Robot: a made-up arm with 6 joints. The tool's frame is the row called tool. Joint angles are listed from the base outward. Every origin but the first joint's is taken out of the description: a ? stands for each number. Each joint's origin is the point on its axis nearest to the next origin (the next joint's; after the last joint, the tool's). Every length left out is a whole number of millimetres.
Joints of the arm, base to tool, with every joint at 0 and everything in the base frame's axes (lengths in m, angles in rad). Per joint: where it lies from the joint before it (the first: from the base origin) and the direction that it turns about. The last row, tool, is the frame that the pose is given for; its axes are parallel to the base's.
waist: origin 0 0 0.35 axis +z
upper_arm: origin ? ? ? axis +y
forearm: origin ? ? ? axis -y
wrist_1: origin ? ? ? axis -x
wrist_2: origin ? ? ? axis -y
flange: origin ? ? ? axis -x
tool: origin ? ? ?
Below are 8 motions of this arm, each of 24 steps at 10 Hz.
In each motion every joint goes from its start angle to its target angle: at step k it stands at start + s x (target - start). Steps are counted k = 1, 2, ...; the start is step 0. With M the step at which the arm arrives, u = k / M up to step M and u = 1 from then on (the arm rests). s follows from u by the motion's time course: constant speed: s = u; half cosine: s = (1 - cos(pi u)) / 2; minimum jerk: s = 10 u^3 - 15 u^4 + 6 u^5.
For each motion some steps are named. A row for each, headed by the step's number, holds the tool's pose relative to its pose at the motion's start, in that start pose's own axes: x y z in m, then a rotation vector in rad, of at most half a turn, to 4 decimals.
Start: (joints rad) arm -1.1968 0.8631 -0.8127 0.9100 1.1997 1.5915
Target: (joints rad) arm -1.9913 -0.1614 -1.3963 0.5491 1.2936 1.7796
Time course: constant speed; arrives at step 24
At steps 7, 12, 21, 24:
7: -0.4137 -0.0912 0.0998 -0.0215 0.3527 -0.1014
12: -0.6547 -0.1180 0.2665 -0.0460 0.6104 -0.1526
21: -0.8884 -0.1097 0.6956 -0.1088 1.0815 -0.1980
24: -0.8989 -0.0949 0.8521 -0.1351 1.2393 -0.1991

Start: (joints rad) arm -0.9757 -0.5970 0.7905 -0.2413 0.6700 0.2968
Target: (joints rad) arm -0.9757 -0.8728 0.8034 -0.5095 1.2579 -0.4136
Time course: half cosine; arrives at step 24
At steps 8, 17, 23, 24:
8: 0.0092 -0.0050 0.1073 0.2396 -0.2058 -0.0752
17: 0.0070 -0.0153 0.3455 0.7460 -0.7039 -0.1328
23: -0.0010 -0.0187 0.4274 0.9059 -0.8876 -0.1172
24: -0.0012 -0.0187 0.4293 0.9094 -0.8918 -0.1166

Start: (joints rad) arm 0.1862 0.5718 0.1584 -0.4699 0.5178 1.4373
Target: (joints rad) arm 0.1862 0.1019 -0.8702 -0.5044 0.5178 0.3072
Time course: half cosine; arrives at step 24
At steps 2, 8, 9, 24:
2: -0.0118 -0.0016 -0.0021 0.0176 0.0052 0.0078
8: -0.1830 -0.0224 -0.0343 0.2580 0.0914 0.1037
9: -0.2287 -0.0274 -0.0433 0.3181 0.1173 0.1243
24: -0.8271 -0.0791 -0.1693 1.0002 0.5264 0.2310

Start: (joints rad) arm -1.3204 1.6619 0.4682 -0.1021 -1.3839 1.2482
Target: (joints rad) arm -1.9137 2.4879 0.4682 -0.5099 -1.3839 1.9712
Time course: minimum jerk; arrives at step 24
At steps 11, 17, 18, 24:
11: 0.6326 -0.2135 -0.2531 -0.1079 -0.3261 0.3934
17: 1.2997 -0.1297 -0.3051 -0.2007 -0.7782 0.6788
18: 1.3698 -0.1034 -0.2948 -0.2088 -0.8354 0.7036
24: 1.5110 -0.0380 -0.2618 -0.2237 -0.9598 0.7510

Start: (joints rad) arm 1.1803 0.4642 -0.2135 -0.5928 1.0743 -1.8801
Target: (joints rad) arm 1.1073 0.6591 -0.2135 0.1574 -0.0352 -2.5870
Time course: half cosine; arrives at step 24
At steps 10, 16, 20, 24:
10: 0.0866 -0.0242 0.0451 0.0484 -0.0463 -0.4911
16: 0.1701 -0.0630 0.0826 0.0041 -0.2860 -0.9227
20: 0.2072 -0.0877 0.0985 -0.0569 -0.4593 -1.0797
24: 0.2201 -0.0977 0.1041 -0.0860 -0.5300 -1.1261

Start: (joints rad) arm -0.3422 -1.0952 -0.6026 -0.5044 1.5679 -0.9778
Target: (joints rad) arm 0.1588 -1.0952 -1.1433 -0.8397 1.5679 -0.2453
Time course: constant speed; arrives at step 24
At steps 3, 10, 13, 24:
3: -0.0471 -0.0285 0.0378 -0.0766 -0.0042 -0.1111
10: -0.1580 -0.0764 0.1255 -0.2599 0.0411 -0.3640
13: -0.2042 -0.0898 0.1640 -0.3395 0.0839 -0.4665
24: -0.3537 -0.1138 0.3164 -0.6285 0.3539 -0.7852

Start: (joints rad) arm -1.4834 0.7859 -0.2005 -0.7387 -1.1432 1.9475
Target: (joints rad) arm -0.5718 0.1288 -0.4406 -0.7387 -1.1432 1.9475
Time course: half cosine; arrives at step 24
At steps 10, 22, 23, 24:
10: 0.0803 0.1992 0.3616 -0.3442 0.1169 0.0750
22: 0.1813 0.6832 0.6153 -0.9283 0.2011 0.2395
23: 0.1820 0.6931 0.6160 -0.9404 0.2014 0.2436
24: 0.1822 0.6964 0.6162 -0.9445 0.2015 0.2450

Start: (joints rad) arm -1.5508 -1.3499 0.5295 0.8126 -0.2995 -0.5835
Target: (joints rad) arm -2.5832 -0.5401 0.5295 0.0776 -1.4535 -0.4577
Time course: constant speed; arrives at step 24
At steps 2, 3, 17, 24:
2: 0.0739 0.1511 -0.0431 -0.0526 0.1357 -0.0254
3: 0.1091 0.2229 -0.0715 -0.0806 0.2039 -0.0423
17: 0.4870 0.7920 -0.7833 -0.4681 1.1202 -0.5803
24: 0.5943 0.7080 -1.1576 -0.5305 1.5054 -1.0373

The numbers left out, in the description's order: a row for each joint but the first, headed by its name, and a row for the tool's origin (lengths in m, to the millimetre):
upper_arm: 0 0 0
forearm: 0 0 1.228
wrist_1: 0.699 0 0
wrist_2: 0 -0.273 0
flange: 0 0 0
tool: 0 0 0

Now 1 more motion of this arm.
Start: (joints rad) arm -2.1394 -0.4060 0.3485 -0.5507 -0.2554 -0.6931
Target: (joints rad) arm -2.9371 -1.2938 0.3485 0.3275 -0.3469 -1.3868
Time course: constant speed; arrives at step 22
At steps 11, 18, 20, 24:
11: -0.6924 0.4596 -0.1821 -0.3740 -0.4980 0.1631
18: -1.0366 0.6048 -0.6635 -0.6429 -0.8015 0.2933
20: -1.1043 0.6088 -0.8367 -0.7239 -0.8829 0.3380
24: -1.1560 0.5930 -1.0192 -0.8067 -0.9607 0.3869

